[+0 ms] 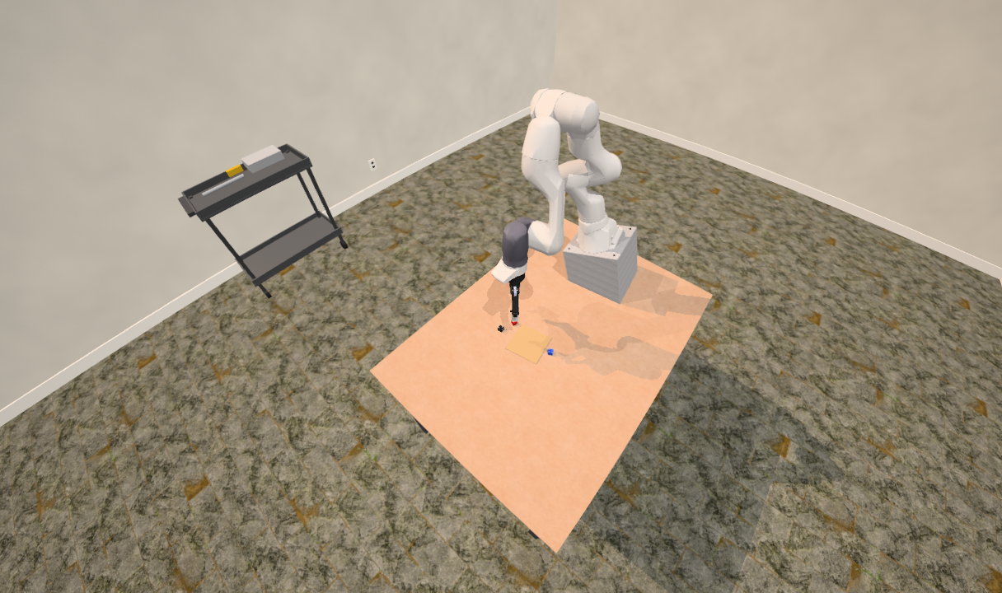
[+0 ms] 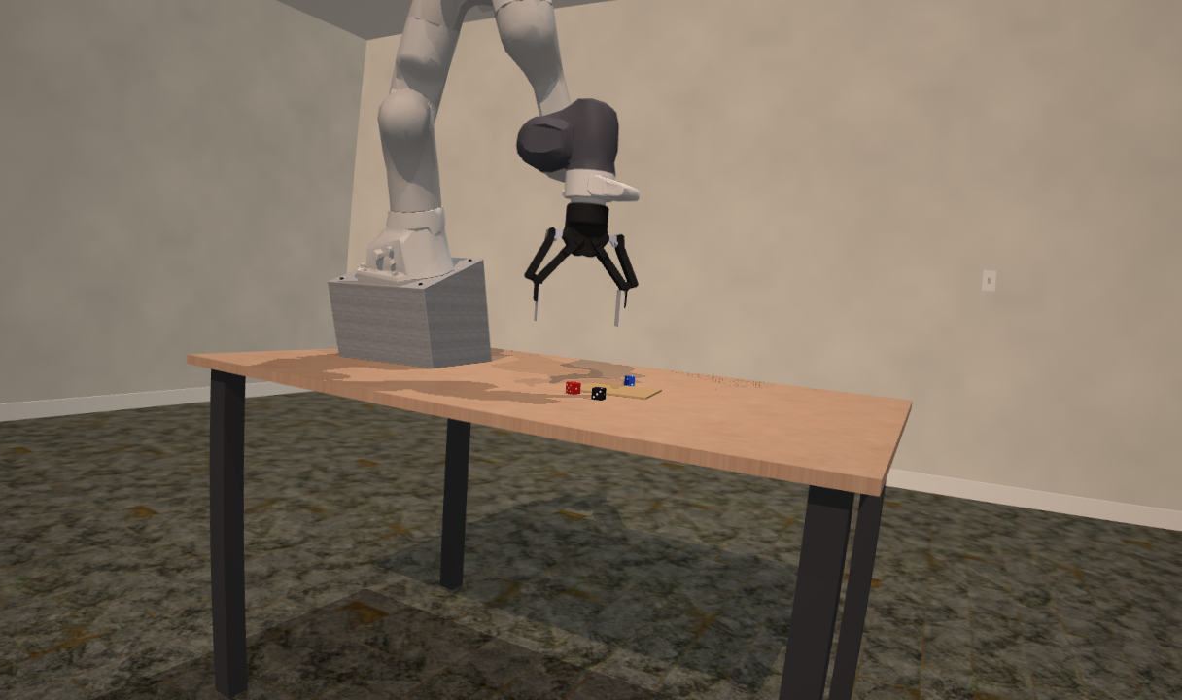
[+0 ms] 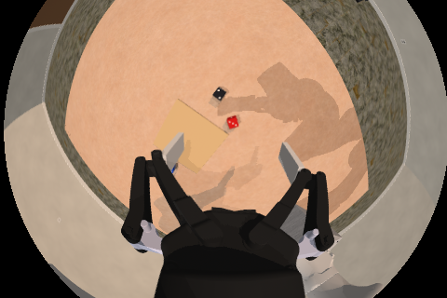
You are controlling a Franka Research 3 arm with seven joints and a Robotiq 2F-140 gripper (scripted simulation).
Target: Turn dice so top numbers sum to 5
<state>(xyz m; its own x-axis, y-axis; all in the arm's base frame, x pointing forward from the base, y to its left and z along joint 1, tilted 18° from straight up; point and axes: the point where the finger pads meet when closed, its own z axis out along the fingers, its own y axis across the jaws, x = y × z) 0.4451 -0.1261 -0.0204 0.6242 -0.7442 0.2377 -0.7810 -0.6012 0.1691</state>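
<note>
My hand is 120 mm above the red die. From my hand the other things lie so: blue die (30 mm ahead, 200 mm to the left, 120 mm below); black die (60 mm ahead, 20 mm to the right, 120 mm below); tan mat (40 mm ahead, 110 mm to the left, 130 mm below).
</note>
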